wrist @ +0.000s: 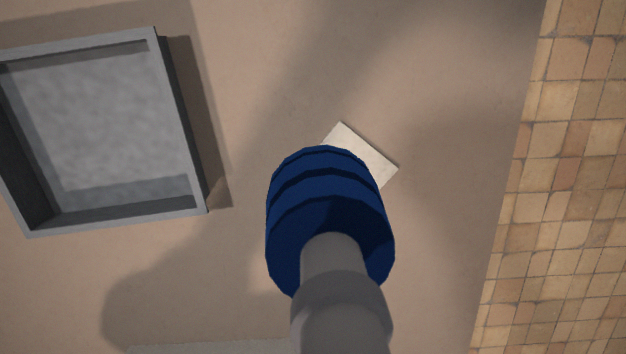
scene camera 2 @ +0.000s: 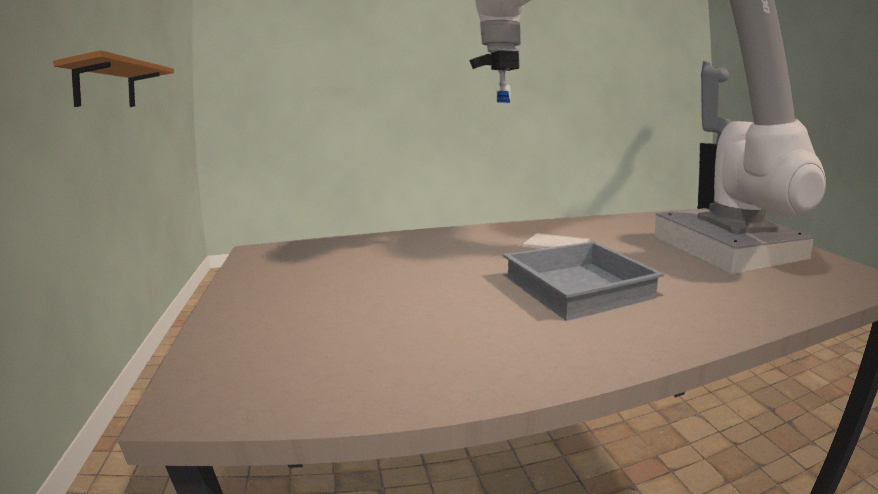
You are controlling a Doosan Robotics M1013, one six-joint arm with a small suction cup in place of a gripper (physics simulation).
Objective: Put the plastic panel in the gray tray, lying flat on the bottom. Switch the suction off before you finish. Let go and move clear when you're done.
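Where they show: hand, tool point: [wrist: 322, 196] [scene camera 2: 503, 102]; arm's base, link origin: [scene camera 2: 737, 224].
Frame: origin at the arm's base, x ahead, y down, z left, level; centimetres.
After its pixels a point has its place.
The plastic panel [scene camera 2: 555, 240] {z -16.9, x 49.3, y 5.9 cm} [wrist: 363, 152] {z -19.4, x 54.3, y 6.0 cm} is a flat off-white rectangle lying on the table behind the gray tray. In the wrist view the blue cup hides much of it, and one end shows past the cup. The gray tray [scene camera 2: 612, 290] {z 26.8, x 53.6, y 2.8 cm} [wrist: 201, 202] {z 1.8, x 47.9, y 1.5 cm} stands on the table, open at the top, and its visible floor is bare. My suction cup gripper [scene camera 2: 503, 101] [wrist: 325, 150] is blue, points down and hangs high above the table. It is open, with no object on it, well above the panel and apart from it.
The robot base [scene camera 2: 767, 253] {z 16.9, x 3.3, y 2.9 cm} stands on the table to the right of the tray. A wooden wall shelf [scene camera 2: 116, 63] is at the upper left. The table [scene camera 2: 368, 344] {z 30.5, x 94.7, y 6.5 cm} ends at an edge beyond the panel, with tiled floor [wrist: 560, 200] past it. Arm shadows fall on the table.
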